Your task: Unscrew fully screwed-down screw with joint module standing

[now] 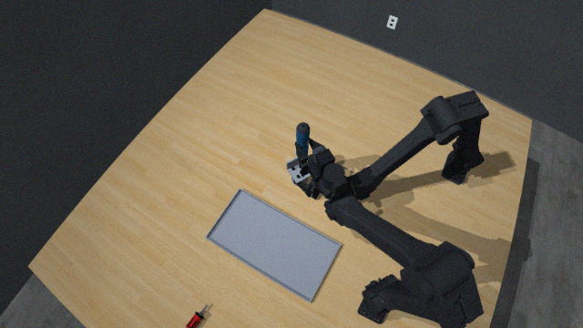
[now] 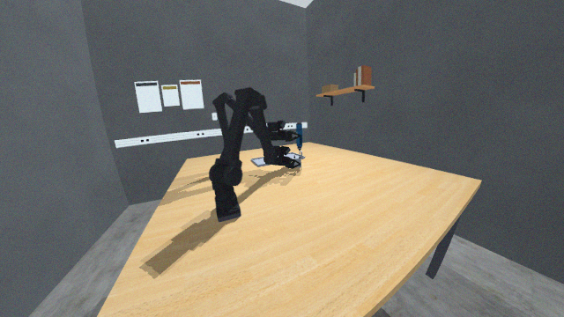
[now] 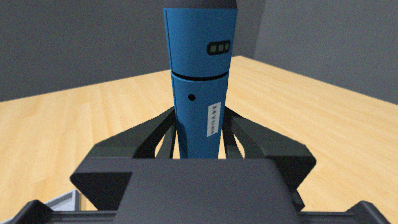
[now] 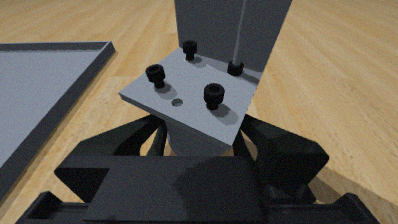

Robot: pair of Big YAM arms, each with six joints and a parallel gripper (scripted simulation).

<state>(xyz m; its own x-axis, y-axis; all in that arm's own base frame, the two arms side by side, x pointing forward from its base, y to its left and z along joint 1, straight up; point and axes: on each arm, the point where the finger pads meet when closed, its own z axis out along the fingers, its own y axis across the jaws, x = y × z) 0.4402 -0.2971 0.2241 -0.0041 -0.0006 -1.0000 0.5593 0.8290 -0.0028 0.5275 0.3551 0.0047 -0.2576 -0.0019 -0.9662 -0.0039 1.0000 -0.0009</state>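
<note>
Now: right hand 1 cm below the joint module. Round my right hand: grey bracket: 5 cm above; grey tray: 8 cm behind, 25 cm to the left, 2 cm below.
</note>
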